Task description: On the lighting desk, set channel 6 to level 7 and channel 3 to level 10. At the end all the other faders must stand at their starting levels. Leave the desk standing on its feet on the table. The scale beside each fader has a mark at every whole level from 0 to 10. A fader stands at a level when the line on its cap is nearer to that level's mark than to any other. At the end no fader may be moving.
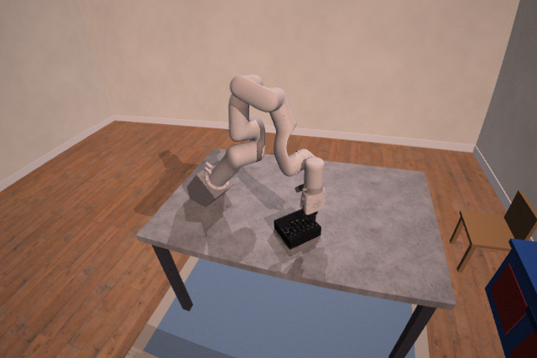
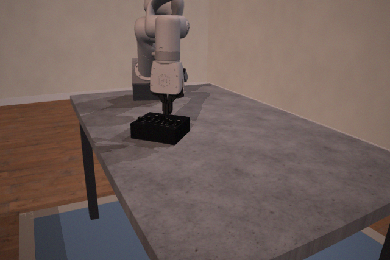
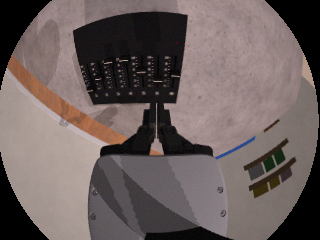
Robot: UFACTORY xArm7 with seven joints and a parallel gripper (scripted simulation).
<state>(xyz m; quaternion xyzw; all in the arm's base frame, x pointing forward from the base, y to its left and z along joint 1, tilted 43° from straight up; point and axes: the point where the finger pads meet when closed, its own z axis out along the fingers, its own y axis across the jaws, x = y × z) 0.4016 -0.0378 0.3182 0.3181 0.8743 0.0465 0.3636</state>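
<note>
My gripper is now 20 mm past the fader cap, 20 mm to the right of it and 50 mm above it.
</note>
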